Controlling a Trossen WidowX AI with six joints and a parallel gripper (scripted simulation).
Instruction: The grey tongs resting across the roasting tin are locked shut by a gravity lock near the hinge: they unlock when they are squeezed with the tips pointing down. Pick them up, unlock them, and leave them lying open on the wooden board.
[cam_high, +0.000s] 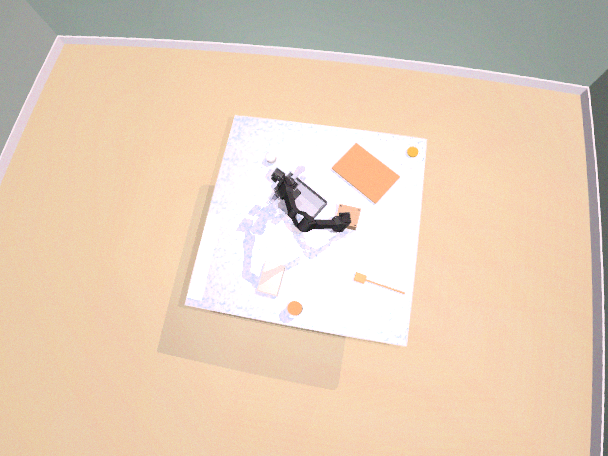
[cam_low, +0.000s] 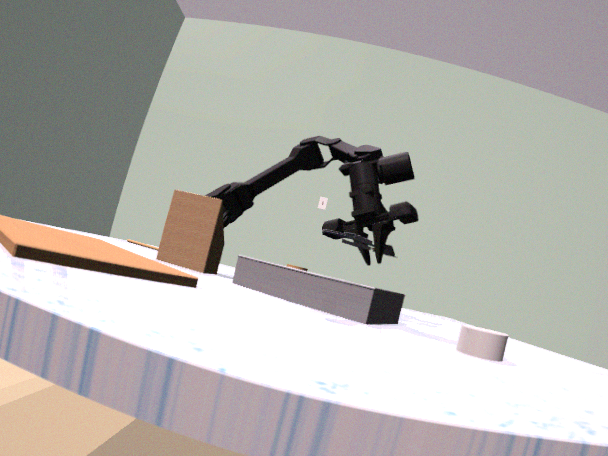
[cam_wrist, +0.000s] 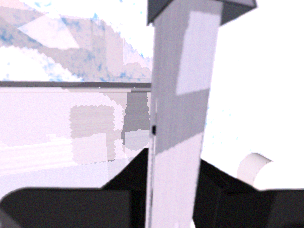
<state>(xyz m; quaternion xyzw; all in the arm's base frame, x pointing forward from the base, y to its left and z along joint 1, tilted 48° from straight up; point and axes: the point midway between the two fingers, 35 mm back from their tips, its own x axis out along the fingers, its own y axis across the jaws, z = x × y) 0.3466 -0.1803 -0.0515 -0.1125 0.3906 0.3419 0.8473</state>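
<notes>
Now: gripper tip 49 cm past the wooden board, 17 cm to the left of it and 9 cm above it. Also, from my gripper tip: grey roasting tin 9 cm behind, 2 cm to the left, 7 cm below; then white cylinder 12 cm ahead, 24 cm to the right, 8 cm below; then white block 4 cm ahead, 53 cm to the left, 9 cm below.
</notes>
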